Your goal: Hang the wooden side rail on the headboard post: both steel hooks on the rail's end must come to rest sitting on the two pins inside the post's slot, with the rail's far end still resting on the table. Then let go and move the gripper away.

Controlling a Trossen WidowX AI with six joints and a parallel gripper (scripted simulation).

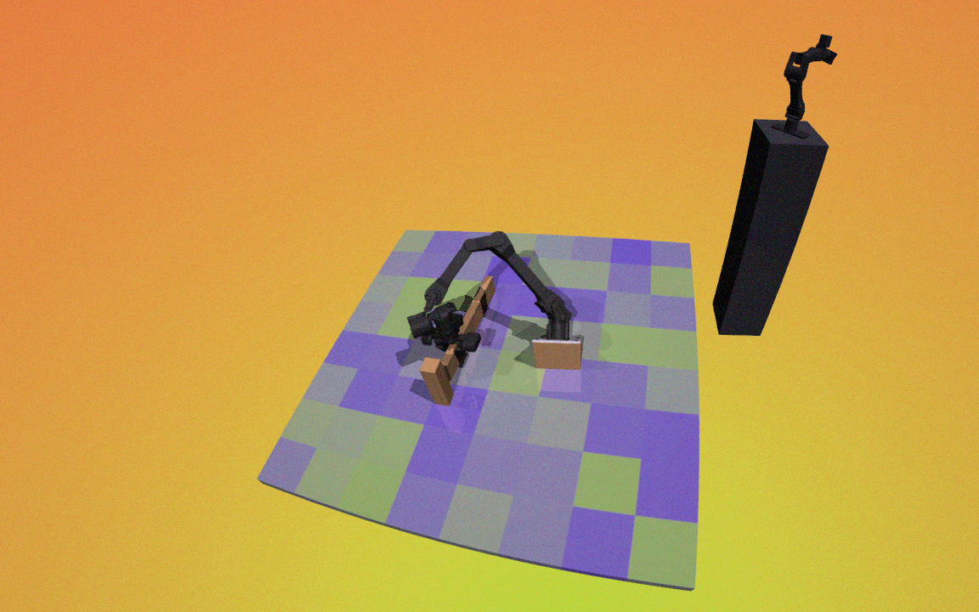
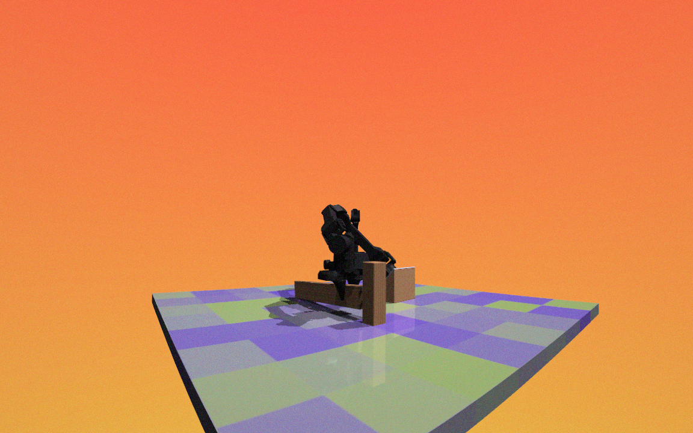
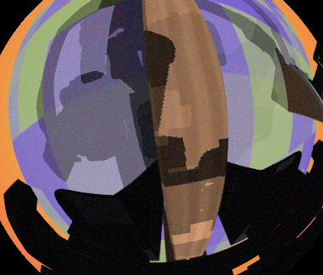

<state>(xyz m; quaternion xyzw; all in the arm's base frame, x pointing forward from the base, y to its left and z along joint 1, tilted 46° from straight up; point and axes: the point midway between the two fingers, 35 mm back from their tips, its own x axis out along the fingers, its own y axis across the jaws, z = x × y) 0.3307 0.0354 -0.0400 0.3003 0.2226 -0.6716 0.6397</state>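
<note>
Right now the wooden headboard post is 140 mm to the left of my gripper tip, 40 mm above it and 20 mm ahead of it.
</note>
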